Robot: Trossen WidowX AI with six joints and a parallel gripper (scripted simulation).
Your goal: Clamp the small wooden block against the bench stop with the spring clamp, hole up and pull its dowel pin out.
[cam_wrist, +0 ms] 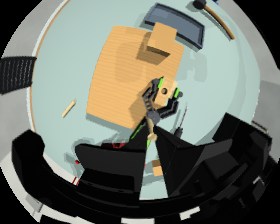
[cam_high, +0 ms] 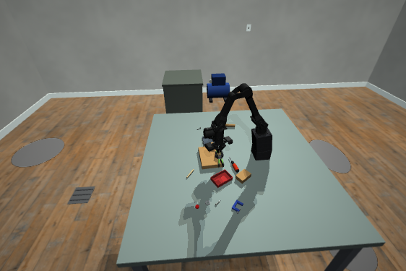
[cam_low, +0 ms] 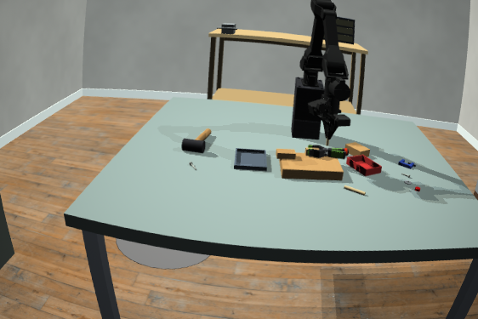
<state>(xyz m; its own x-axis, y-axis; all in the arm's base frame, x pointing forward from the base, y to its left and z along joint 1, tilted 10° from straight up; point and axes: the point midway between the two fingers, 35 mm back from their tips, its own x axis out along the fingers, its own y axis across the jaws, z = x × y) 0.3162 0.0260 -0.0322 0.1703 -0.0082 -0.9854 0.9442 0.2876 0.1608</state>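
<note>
The red tray lies 1 cm ahead of my hand, 15 cm to the left of it and 12 cm below it. The rest, counted from my hand: spare wooden block (13 cm behind, 16 cm to the left, 12 cm below); then dowel pin (4 cm below); then wooden board (5 cm ahead, 6 cm to the right, 12 cm below).
</note>
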